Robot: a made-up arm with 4 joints.
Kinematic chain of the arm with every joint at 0, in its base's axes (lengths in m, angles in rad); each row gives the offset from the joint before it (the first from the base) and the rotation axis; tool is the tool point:
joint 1: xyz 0 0 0.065 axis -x
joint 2: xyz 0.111 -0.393 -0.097 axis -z
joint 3: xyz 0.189 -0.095 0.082 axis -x
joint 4: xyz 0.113 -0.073 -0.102 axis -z
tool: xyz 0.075 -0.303 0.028
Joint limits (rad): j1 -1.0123..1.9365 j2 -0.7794..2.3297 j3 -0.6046..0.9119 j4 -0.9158..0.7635
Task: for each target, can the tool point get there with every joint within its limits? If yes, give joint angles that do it. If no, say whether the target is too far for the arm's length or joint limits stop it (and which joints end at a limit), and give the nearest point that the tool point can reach.
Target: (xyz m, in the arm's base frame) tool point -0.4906 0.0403 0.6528
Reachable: yes | joints 1.5907 2.0325 0.3292 -0.2261
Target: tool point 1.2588 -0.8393 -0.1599
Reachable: no: too far | nearest point 0.7240 -0.6252 -0.1025 | short by 0.579 m
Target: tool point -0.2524 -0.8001 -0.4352
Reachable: yes | joints -0.4663 1.5811 0.0074 -0.6769
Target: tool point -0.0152 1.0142 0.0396
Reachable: no: joint limits stop it (at a limit: joint 1, joint 2, joint 3) | nearest point -0.2993 0.3134 0.2405 | short by 0.782 m
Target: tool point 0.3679 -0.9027 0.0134
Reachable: yes | joints 0.1677 0.1701 -0.3075 0.1338
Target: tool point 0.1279 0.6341 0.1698
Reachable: no: joint limits stop it (at a limit: joint 1, joint 2, joint 3, joint 4) | nearest point -0.2540 0.2865 0.2219 | short by 0.519 m
